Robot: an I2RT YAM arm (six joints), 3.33 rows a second.
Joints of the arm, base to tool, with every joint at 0 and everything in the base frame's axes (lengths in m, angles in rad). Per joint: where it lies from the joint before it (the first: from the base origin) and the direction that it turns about. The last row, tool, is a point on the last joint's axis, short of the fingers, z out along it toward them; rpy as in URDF.
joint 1: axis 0 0 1 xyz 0 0 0.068
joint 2: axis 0 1 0 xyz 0.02 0.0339 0.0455
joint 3: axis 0 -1 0 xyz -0.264 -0.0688 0
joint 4: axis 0 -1 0 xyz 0.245 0.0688 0.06
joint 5: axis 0 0 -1 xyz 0.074 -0.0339 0.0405
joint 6: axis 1 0 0 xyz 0.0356 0 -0.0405
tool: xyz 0 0 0 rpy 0 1.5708 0
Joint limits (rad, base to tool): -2.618..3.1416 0..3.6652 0..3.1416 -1.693..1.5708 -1.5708..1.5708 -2.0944..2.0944
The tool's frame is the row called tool.
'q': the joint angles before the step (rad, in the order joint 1, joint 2, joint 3, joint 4, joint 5, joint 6). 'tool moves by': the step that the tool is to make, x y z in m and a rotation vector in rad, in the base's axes. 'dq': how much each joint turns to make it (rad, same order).
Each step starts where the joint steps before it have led.
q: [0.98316, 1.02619, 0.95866, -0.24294, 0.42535, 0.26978]
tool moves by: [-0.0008, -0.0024, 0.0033, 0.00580, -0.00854, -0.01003]
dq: [-0.00159, -0.00881, 0.00508, -0.00379, 0.00922, -0.00128]
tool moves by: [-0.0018, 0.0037, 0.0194, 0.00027, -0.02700, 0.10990]
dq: [0.00137, 0.01266, 0.07073, -0.02186, -0.09804, -0.05572]
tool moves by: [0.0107, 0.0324, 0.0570, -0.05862, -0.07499, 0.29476]
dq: [-0.00028, 0.17533, 0.31877, -0.11606, -0.26294, -0.16814]
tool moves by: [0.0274, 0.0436, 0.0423, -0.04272, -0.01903, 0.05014]
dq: [0.00004, 0.25770, 0.38459, -0.14914, -0.03888, -0.05069]
